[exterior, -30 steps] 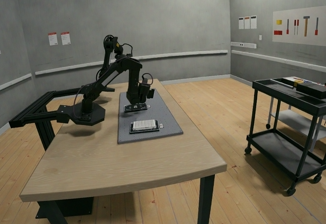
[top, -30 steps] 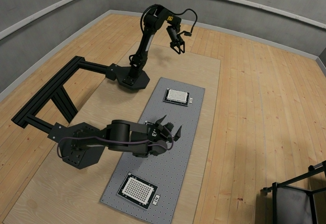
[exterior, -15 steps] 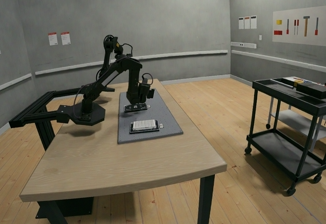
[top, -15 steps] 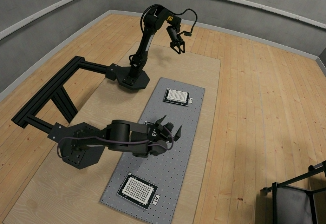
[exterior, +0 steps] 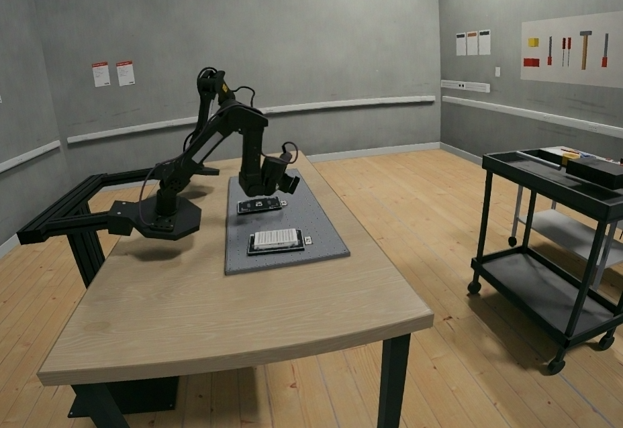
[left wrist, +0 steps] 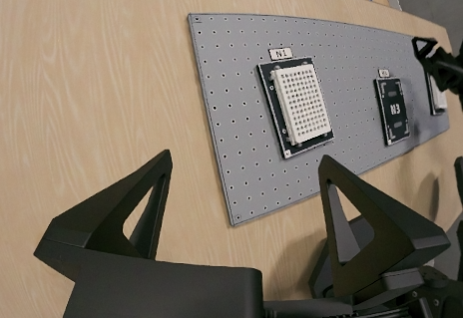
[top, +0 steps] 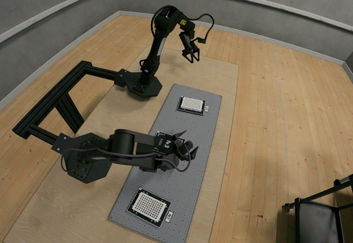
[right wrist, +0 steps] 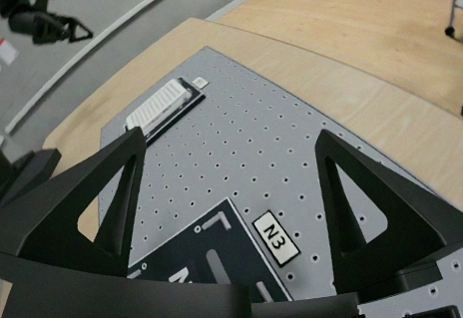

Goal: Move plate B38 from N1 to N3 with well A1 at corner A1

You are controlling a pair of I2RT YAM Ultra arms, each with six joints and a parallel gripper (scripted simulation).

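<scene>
Right now my left hand is 51 cm to the left of the dark nest, 19 cm above it and 4 cm short of it.
</scene>
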